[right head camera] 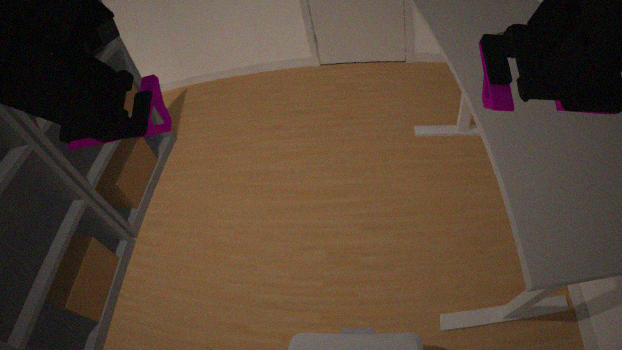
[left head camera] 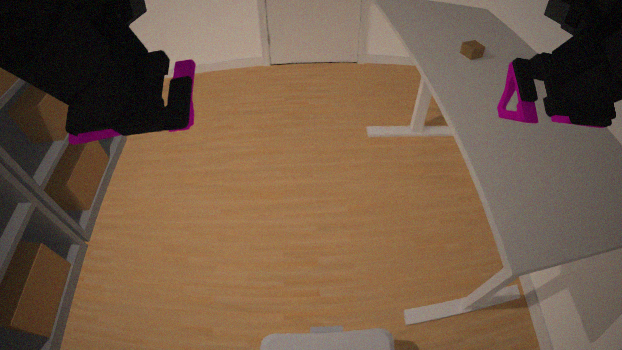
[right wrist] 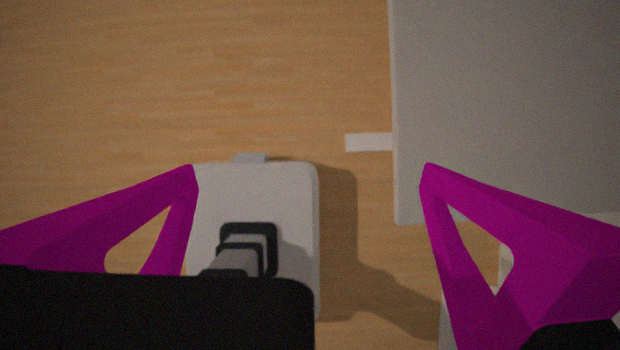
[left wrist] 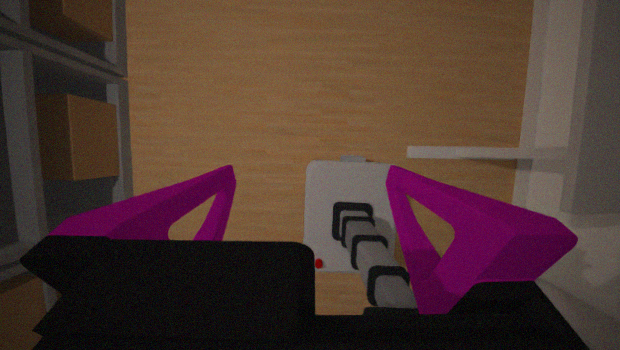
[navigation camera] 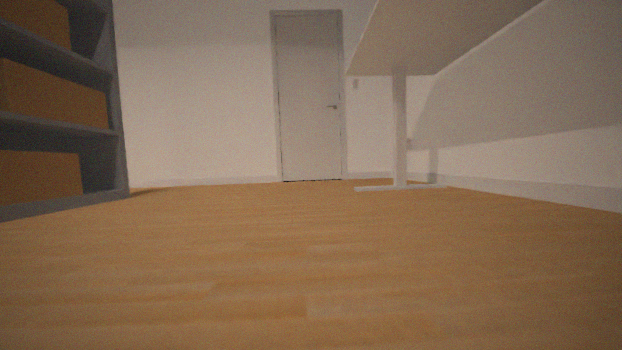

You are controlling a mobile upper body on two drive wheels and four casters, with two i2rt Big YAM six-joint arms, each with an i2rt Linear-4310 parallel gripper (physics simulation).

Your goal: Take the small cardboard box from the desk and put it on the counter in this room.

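Places are measured from the left arm's base along level axes (x right, y ahead, z up), in centimetres.
Pixels of known places: left gripper, between the fingertips: [right head camera: 142,130] [left head camera: 154,124] [left wrist: 310,174]; right gripper, between the fingertips: [right head camera: 521,103] [left head camera: 526,114] [right wrist: 308,176].
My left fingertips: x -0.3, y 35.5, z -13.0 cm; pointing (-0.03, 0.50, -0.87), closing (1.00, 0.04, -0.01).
Observation:
Behind a point stands the place of what it marks.
The small brown cardboard box [left head camera: 472,49] {y 109.5, x 81.8, z -41.3 cm} rests on the far part of the grey desk [left head camera: 540,200] {y 43.1, x 75.8, z -46.0 cm} [right head camera: 575,200] {y 44.0, x 76.3, z -46.0 cm} [right wrist: 500,75] {y 48.1, x 74.4, z -46.0 cm} in the left head camera. In the right head camera the right arm covers that part of the desk. My right gripper [left head camera: 545,120] {y 36.1, x 45.2, z -12.7 cm} [right head camera: 535,109] {y 36.1, x 45.2, z -12.7 cm} [right wrist: 308,176] {y 36.1, x 45.2, z -12.7 cm} is open and empty, above the desk in the head views and nearer than the box. My left gripper [left head camera: 131,134] {y 35.5, x -0.3, z -13.1 cm} [right head camera: 117,141] [left wrist: 310,174] {y 35.5, x -0.3, z -13.1 cm} is open and empty, at the left, apart from the box. No counter can be made out in these views.
A grey shelf unit [left head camera: 74,280] {y 53.4, x -123.5, z -138.0 cm} [right head camera: 125,255] {y 65.1, x -123.5, z -135.7 cm} [left wrist: 124,150] {y 33.5, x -123.2, z -135.7 cm} [navigation camera: 121,165] with several larger cardboard boxes stands at the left. A closed door [left head camera: 314,30] {y 255.4, x 26.9, z -106.6 cm} [right head camera: 357,30] {y 255.4, x 24.5, z -107.1 cm} [navigation camera: 309,100] {y 255.3, x 26.7, z -39.2 cm} is ahead. White desk feet [left head camera: 435,312] [right head camera: 475,319] reach out over the wooden floor.

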